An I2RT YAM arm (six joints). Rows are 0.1 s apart.
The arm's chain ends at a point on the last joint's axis. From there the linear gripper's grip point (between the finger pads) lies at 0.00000 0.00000 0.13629 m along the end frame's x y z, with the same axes.
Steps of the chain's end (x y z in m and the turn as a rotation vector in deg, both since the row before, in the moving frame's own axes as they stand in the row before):
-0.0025 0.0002 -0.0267 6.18 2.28 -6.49
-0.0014 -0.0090 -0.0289 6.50 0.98 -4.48
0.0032 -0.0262 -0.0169 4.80 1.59 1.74
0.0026 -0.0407 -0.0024 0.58 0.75 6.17
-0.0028 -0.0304 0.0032 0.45 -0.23 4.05
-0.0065 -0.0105 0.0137 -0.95 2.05 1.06
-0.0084 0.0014 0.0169 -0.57 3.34 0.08
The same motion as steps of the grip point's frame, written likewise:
0.0021 -0.0147 -0.0276 6.18 2.28 -6.49
0.0003 -0.0245 -0.0298 6.50 0.98 -4.48
0.0071 -0.0375 -0.0174 4.80 1.59 1.74
0.0045 -0.0420 -0.0024 0.58 0.75 6.17
-0.0033 -0.0315 0.0032 0.45 -0.23 4.05
-0.0016 -0.0082 0.0136 -0.95 2.05 1.06
-0.0005 0.0028 0.0167 -0.57 3.34 0.08

